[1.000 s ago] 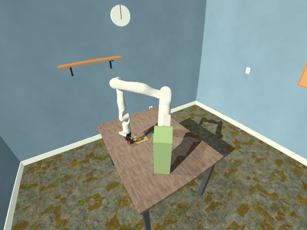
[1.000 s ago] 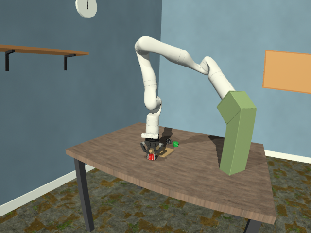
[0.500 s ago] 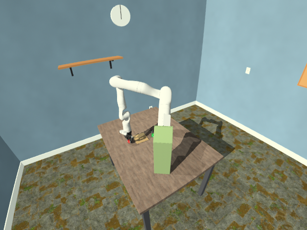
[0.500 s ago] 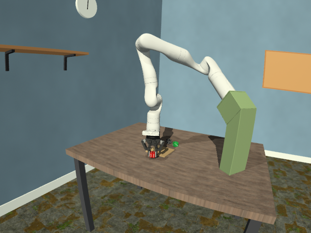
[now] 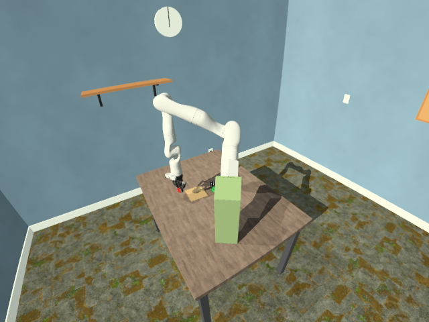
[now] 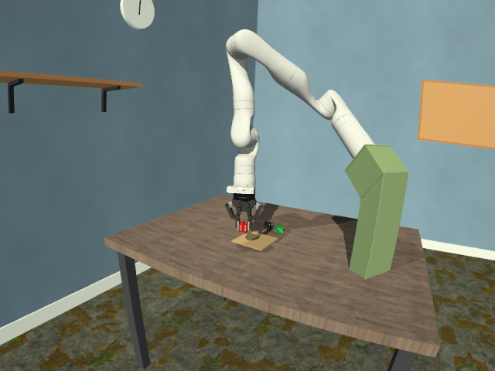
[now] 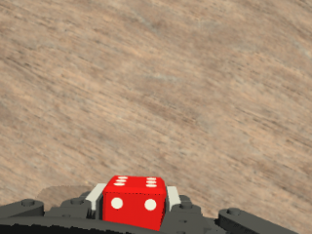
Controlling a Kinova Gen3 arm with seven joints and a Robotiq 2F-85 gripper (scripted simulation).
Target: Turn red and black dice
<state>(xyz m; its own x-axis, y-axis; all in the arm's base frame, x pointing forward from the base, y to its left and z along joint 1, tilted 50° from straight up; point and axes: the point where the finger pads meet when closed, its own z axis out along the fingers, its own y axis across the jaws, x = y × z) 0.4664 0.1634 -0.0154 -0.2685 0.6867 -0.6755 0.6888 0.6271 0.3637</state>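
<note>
Right now the tan mat is 1 cm ahead of my hand, 13 cm to the right of it and 11 cm below it. Round my hand: black die: 2 cm ahead, 29 cm to the right, 9 cm below; green die: 4 cm behind, 26 cm to the right, 9 cm below; red die: right at my hand.
</note>
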